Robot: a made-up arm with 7 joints. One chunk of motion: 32 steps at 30 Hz.
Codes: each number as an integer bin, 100 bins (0 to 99) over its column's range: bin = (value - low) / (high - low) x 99, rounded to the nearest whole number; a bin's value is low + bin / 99 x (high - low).
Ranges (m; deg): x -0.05..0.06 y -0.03..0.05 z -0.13..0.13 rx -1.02..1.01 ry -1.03..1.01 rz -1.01..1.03
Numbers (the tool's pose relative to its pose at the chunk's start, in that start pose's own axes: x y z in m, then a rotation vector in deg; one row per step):
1: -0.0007 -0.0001 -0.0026 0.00 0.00 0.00
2: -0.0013 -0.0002 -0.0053 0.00 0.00 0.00
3: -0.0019 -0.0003 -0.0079 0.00 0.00 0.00
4: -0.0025 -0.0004 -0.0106 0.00 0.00 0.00
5: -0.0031 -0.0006 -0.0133 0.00 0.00 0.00
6: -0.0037 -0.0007 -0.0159 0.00 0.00 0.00
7: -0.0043 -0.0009 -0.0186 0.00 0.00 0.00
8: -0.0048 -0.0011 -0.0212 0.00 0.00 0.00
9: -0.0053 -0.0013 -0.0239 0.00 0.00 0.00
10: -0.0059 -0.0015 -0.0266 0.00 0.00 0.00
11: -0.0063 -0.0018 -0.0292 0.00 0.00 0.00
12: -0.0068 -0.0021 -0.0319 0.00 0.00 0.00
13: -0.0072 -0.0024 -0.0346 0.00 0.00 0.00
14: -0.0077 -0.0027 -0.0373 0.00 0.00 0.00
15: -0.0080 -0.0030 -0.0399 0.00 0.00 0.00
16: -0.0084 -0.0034 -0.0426 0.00 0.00 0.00
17: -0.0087 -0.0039 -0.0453 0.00 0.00 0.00
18: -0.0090 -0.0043 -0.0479 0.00 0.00 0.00
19: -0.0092 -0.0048 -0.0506 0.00 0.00 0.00
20: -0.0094 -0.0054 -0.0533 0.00 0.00 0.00
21: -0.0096 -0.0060 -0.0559 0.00 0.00 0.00
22: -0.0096 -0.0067 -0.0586 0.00 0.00 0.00
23: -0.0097 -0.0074 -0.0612 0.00 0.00 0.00
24: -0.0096 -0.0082 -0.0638 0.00 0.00 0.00
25: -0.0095 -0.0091 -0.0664 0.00 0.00 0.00
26: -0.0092 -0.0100 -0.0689 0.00 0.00 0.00
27: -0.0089 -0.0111 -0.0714 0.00 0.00 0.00
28: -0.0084 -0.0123 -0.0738 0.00 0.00 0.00
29: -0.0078 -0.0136 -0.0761 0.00 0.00 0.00
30: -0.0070 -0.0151 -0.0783 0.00 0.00 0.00
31: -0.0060 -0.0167 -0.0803 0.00 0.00 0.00
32: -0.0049 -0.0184 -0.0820 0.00 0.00 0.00
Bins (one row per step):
1: 44 37 49 50 50 49
2: 44 37 47 50 50 49
3: 43 37 46 50 50 49
4: 43 37 45 50 50 49
5: 42 36 44 50 50 49
6: 42 36 43 50 50 49
7: 41 36 42 50 50 49
8: 41 36 41 50 50 49
9: 40 36 40 50 50 49
10: 40 35 39 50 50 49
11: 39 35 38 50 50 49
12: 39 35 37 50 50 49
13: 39 34 36 50 50 49
14: 38 34 35 50 50 49
15: 38 33 34 50 50 49
16: 37 33 33 50 50 49
17: 37 32 32 50 50 49
18: 37 32 31 50 50 49
19: 37 31 30 50 50 49
20: 37 30 29 50 50 49
21: 36 30 28 50 50 49
22: 36 29 27 50 50 49
23: 36 28 26 50 50 49
24: 36 27 25 50 50 49
25: 36 26 24 50 50 49
26: 37 25 23 50 50 49
27: 37 23 22 50 50 49
28: 37 22 21 50 50 49
29: 38 20 21 50 50 49
30: 39 18 20 50 50 49
31: 40 16 19 50 50 49
32: 41 14 18 50 50 49

